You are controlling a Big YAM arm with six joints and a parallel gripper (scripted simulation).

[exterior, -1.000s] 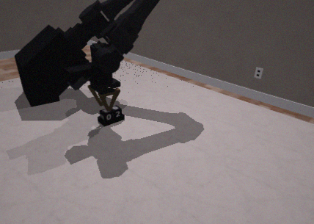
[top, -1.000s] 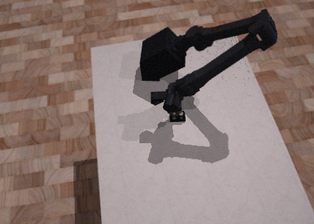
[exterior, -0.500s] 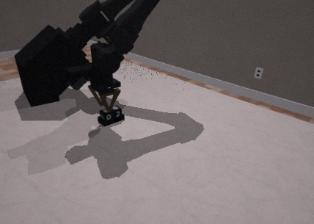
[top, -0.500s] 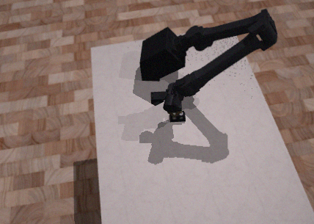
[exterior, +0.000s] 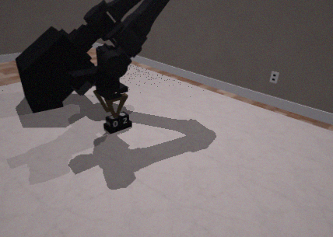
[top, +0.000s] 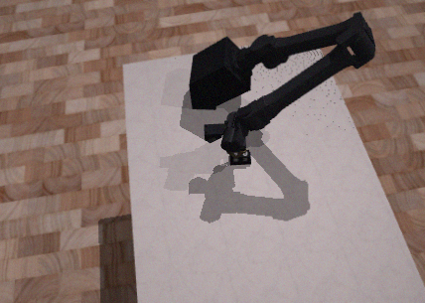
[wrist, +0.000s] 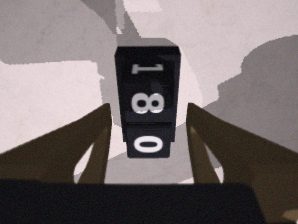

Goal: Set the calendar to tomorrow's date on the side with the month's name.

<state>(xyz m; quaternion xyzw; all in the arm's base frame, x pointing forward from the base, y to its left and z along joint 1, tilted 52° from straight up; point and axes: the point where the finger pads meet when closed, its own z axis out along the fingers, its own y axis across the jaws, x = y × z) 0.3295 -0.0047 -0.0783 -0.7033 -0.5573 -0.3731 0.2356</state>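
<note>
Now: the black digit cube 3 cm below my hand. From my hand the other things lie so: black tray 5 cm below, 2 cm to the left.
</note>
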